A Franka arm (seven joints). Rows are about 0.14 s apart.
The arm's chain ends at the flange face. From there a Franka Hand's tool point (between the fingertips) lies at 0.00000 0.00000 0.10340 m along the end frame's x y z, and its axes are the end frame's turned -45 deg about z.
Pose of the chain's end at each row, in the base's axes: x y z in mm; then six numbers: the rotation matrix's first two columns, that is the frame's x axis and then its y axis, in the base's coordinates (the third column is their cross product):
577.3 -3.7 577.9 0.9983 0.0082 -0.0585 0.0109 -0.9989 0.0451
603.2 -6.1 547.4 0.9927 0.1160 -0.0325 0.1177 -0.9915 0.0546
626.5 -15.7 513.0 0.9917 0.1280 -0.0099 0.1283 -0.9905 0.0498
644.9 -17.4 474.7 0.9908 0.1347 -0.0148 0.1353 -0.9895 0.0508
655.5 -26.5 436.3 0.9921 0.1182 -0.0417 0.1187 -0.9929 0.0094
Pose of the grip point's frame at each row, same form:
571.3 -8.4 474.8 0.6982 0.7121 -0.0733 0.7136 -0.7005 -0.0095
600.5 -12.1 444.2 0.6187 0.7831 -0.0616 0.7852 -0.6191 0.0156
626.1 -20.9 409.7 0.6105 0.7909 -0.0422 0.7920 -0.6099 0.0282
644.1 -22.8 371.4 0.6049 0.7949 -0.0464 0.7963 -0.6044 0.0255
651.3 -28.0 333.0 0.6176 0.7857 -0.0361 0.7855 -0.6185 -0.0228

